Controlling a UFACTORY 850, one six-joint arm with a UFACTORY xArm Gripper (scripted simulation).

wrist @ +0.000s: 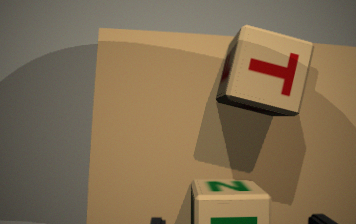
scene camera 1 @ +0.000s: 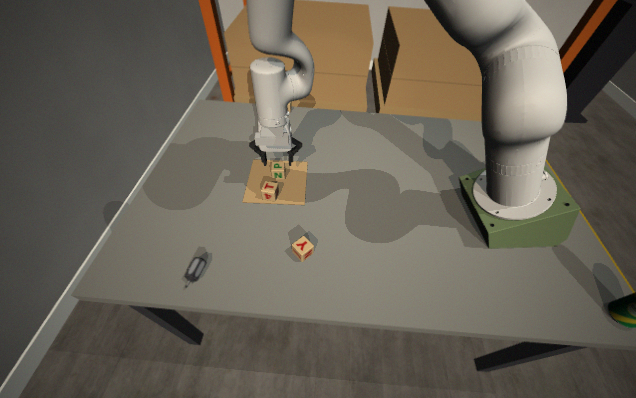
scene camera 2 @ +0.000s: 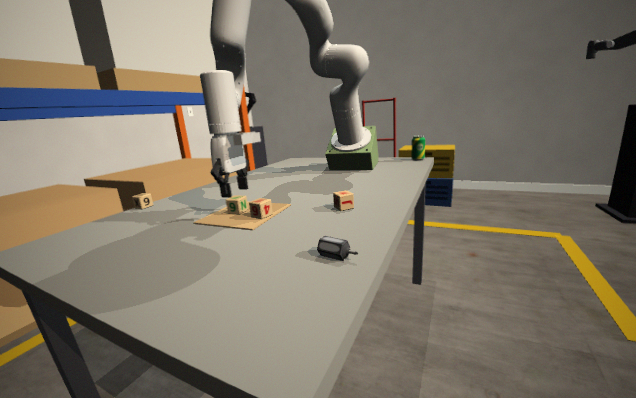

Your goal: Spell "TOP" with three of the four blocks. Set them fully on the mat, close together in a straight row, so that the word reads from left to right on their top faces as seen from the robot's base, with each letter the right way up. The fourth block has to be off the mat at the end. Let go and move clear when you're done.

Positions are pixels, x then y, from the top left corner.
Scene:
A mat shows in the wrist view, in scene camera 1 and in scene camera 2 (221,218). The same spot on the mat: (scene camera 1: 292,189) is (wrist: 153,116).

